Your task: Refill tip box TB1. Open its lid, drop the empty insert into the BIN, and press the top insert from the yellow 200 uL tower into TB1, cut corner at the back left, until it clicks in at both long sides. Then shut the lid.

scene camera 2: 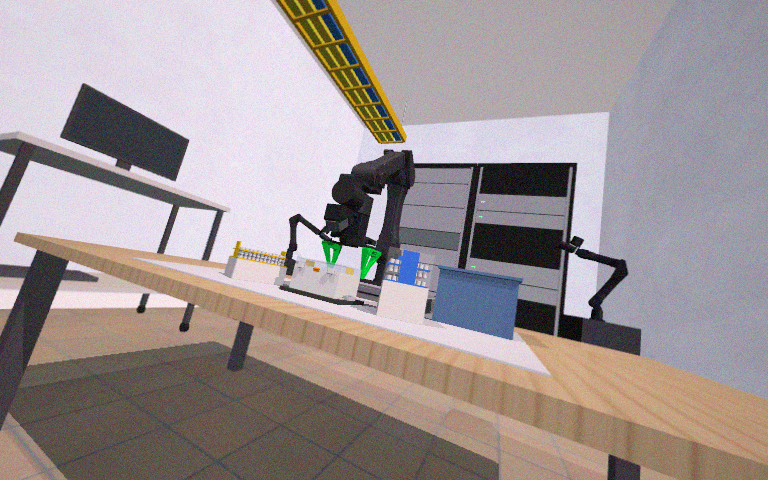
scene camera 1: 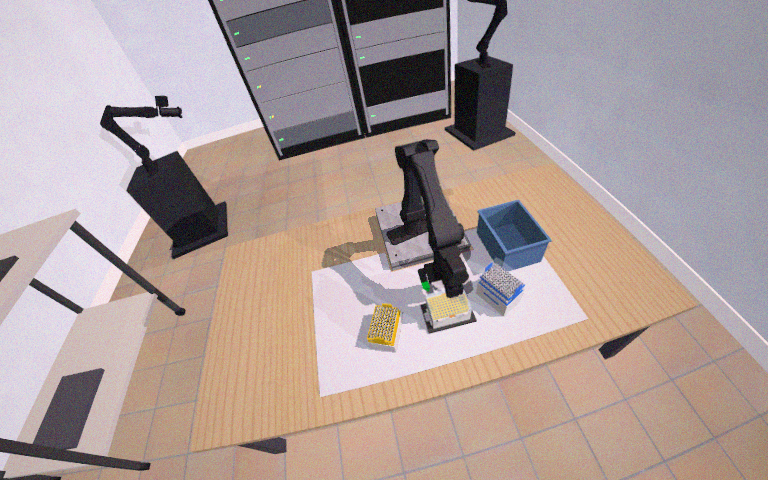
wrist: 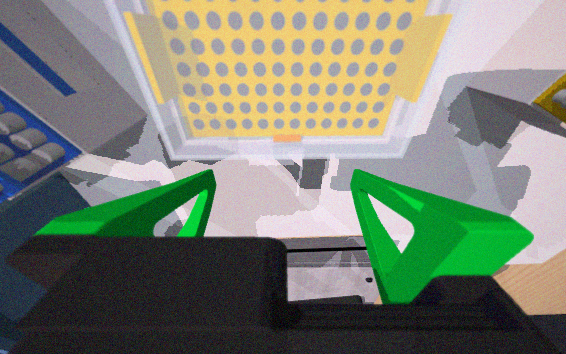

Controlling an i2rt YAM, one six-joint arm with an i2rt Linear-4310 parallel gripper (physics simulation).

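Tip box TB1 (scene camera 1: 450,320) (scene camera 2: 322,281) (wrist: 287,150) sits in a dark base near the middle of the mat. Its yellow perforated insert (scene camera 1: 447,304) (wrist: 288,33) is inside, and a clear lid appears down over it, though its exact position is hard to tell. My gripper (scene camera 2: 347,271) (wrist: 283,177) is open and empty, with its green fingers low beside the box's edge nearest the arm. The yellow tower (scene camera 1: 384,324) (scene camera 2: 256,270) (wrist: 555,100) stands left of TB1 in the first scene view. The blue BIN (scene camera 1: 523,258) (scene camera 2: 475,300) (wrist: 30,220) stands at the right.
A blue-trimmed tip tower (scene camera 1: 501,283) (scene camera 2: 403,300) (wrist: 30,135) stands between TB1 and the BIN. The arm's metal base plate (scene camera 1: 404,253) is behind TB1. A white mat (scene camera 1: 339,367) lies under the boxes on the wooden table (scene camera 1: 254,339).
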